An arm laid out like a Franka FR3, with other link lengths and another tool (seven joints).
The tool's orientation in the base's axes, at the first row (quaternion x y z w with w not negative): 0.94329, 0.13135, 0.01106, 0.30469
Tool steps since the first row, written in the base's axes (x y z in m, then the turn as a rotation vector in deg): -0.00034, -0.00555, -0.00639, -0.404, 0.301, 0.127; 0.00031, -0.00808, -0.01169, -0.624, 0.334, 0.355; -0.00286, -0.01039, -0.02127, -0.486, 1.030, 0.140; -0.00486, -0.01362, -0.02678, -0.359, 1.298, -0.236; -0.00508, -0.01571, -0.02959, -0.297, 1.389, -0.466; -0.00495, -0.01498, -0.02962, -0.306, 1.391, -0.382
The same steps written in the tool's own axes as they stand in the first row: -0.00136, 0.00055, 0.00834, -0.321, -0.259, -0.316; -0.00107, -0.00038, 0.01417, -0.538, -0.206, -0.543; -0.00415, -0.00488, 0.02297, -0.215, -0.839, -0.752; -0.00657, -0.00602, 0.02910, -0.002, -1.235, -0.586; -0.00715, -0.00607, 0.03256, 0.094, -1.424, -0.445; -0.00684, -0.00662, 0.03218, 0.081, -1.379, -0.515
